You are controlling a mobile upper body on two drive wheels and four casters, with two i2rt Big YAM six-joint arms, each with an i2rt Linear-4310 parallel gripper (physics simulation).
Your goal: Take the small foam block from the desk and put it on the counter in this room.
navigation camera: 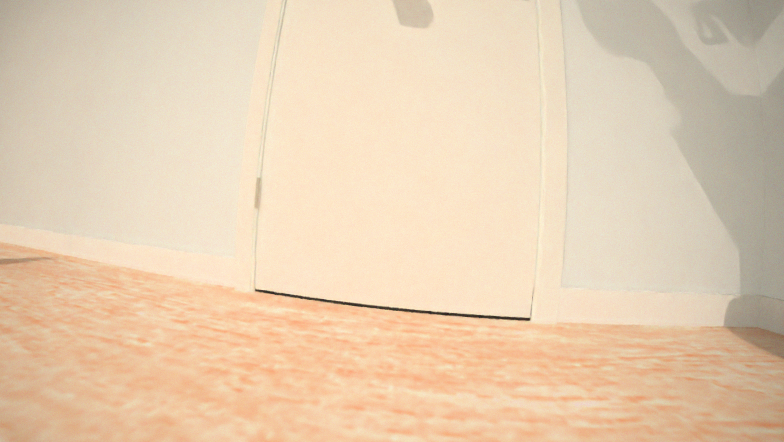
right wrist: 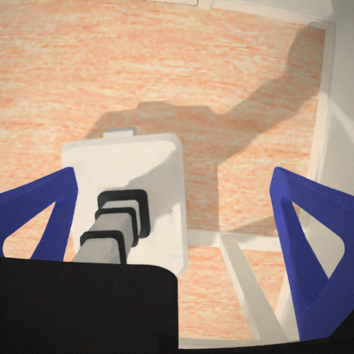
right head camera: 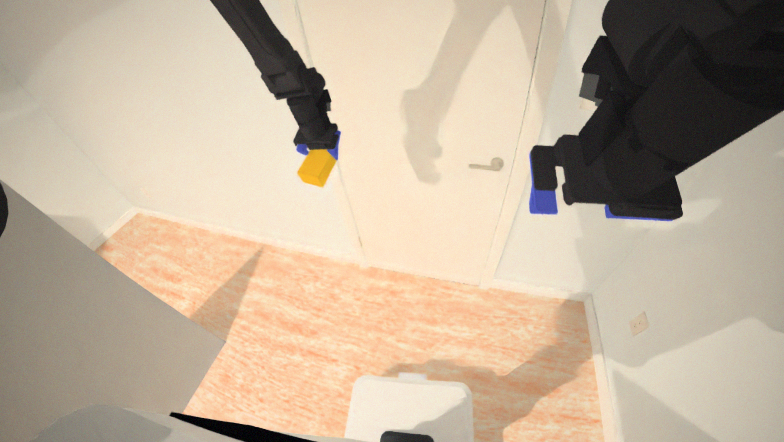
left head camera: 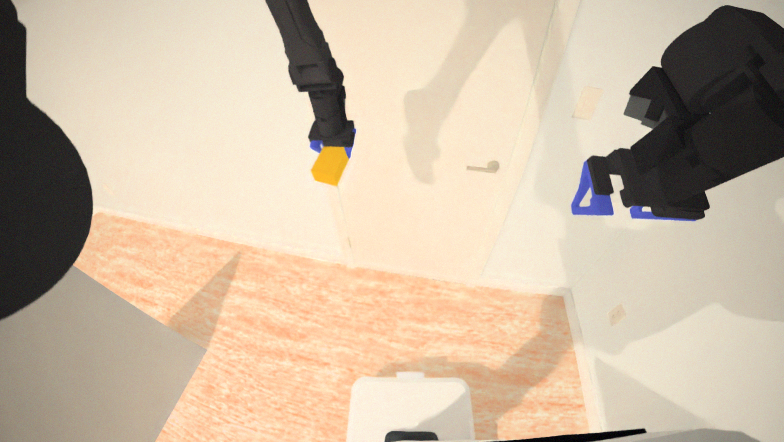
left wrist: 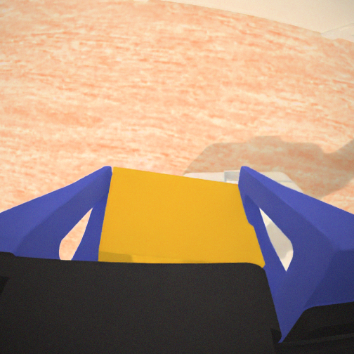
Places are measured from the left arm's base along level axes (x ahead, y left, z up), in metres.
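Pixels of known places: right gripper, fingertip midpoint: (right head camera: 569, 210) (left head camera: 602, 211).
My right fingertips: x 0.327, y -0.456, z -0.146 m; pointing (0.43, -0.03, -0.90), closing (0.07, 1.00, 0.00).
Behind a point stands the place of what it marks.
The small foam block (left head camera: 329, 165) {x 0.601, y 0.000, z -0.258 m} (right head camera: 316, 168) {x 0.599, y -0.006, z -0.259 m} (left wrist: 177, 217) is yellow and boxy. My left gripper (left head camera: 332, 147) {x 0.676, y -0.004, z -0.280 m} (right head camera: 318, 148) {x 0.676, y -0.004, z -0.280 m} (left wrist: 175, 177) is shut on it, with one blue finger against each side, and holds it in the air in front of the wall and door. My right gripper (left head camera: 620, 213) {x 0.327, y -0.456, z -0.146 m} (right head camera: 580, 211) {x 0.327, y -0.456, z -0.146 m} (right wrist: 173, 177) is open with its blue fingers wide apart and nothing between them, at the right in both head camera views. A counter cannot be made out for certain in these views.
A closed door (left head camera: 428, 219) {x 1.003, y -0.313, z -0.845 m} (right head camera: 428, 219) {x 1.009, y -0.278, z -0.851 m} (navigation camera: 395, 164) {x 1.015, y -0.245, z -1.029 m} stands ahead. A large grey surface (left head camera: 98, 356) {x 0.190, y 1.048, z -0.830 m} (right head camera: 98, 329) {x 0.186, y 1.048, z -0.687 m} is at the lower left. The robot's white base (left head camera: 378, 406) {x 0.197, y -0.088, z -1.150 m} (right head camera: 378, 406) {x 0.193, y -0.093, z -1.150 m} (right wrist: 160, 175) is at the bottom. A wall with an outlet (left head camera: 617, 314) {x 0.513, y -1.239, z -0.998 m} (right head camera: 639, 323) {x 0.516, y -1.241, z -0.999 m} is at the right. Pale legs (right wrist: 250, 290) show in the right wrist view.
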